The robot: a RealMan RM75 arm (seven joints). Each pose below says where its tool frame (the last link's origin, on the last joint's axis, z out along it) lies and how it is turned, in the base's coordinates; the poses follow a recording.
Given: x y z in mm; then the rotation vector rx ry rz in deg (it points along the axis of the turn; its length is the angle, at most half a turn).
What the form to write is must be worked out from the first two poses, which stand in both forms.
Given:
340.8 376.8 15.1 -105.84 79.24 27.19
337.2 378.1 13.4 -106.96 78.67 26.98
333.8 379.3 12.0 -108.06 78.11 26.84
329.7 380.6 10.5 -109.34 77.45 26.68
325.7 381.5 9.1 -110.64 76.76 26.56
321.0 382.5 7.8 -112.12 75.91 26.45
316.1 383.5 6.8 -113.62 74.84 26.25
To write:
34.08 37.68 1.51 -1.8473 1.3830 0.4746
33.72 37.81 1.34 -1.8668 1.3731 0.4709
33.38 37.93 1.20 -1.8860 1.3633 0.4684
32.97 38.06 1.05 -1.9083 1.3518 0.4657
32.57 38.15 0.91 -1.9310 1.3397 0.4636
32.10 38.25 0.78 -1.9569 1.3249 0.4616
31.61 38.35 0.68 -1.9830 1.3062 0.4581

